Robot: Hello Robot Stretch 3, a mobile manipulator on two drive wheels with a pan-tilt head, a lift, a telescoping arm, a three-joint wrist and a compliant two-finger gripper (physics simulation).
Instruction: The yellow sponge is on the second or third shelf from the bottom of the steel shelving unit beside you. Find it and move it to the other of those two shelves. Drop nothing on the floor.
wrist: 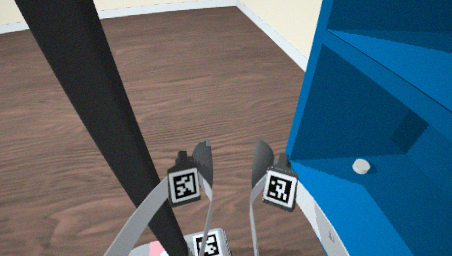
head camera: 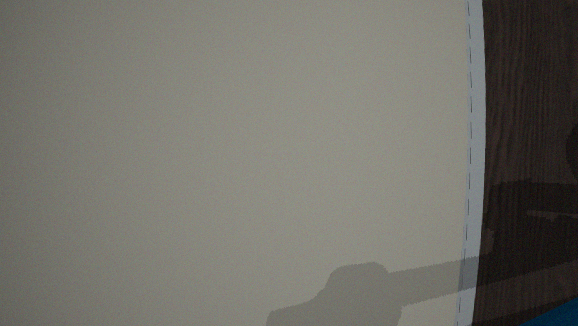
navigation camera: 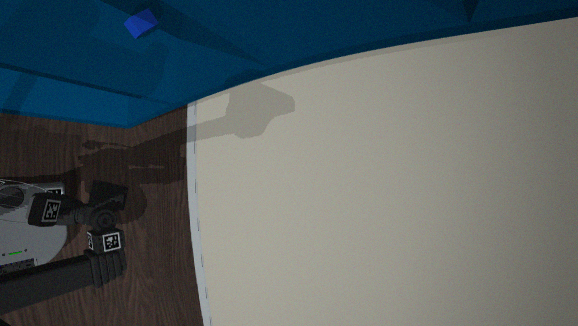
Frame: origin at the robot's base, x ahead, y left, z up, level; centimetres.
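Seen in the pictures: gripper, fingertip midpoint: (wrist: 233, 157); robot's base at its link origin: (navigation camera: 11, 196).
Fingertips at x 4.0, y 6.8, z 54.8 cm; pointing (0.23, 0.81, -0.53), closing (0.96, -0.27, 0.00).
Offsets run from my fingertips to a thing's middle. "pt": to the spot under its first point. Level surfaces: height alone.
The blue shelving unit (navigation camera: 75, 100) (wrist: 306, 95) shows at the upper left of the navigation view and along the right side of the wrist view; a corner of it (head camera: 560, 316) shows at the lower right of the head view. The yellow sponge does not show in these views. My gripper (wrist: 233, 157) is open and empty, with its fingers apart above the wood floor, to the left of the unit's edge in the wrist view. In the navigation view the wrist is folded near the base, and the fingertips cannot be made out.
A blue block @[dx +53.3, dy -36.0, dz +0.9 cm] (navigation camera: 141, 23) sits on a shelf of the unit. A small white cylinder @[dx +52.2, dy +20.6, dz -45.9 cm] (wrist: 361, 166) stands on the bottom shelf. A pale wall (head camera: 250, 150) (navigation camera: 400, 175) with a white baseboard @[pt dx -12.0, dy -96.9, dz -50.0 cm] (head camera: 477, 150) (navigation camera: 194, 200) meets the wood floor @[dz -54.7 cm] (head camera: 530, 75) (navigation camera: 155, 250) (wrist: 150, 75). The dark mast (wrist: 85, 75) crosses the wrist view's left.
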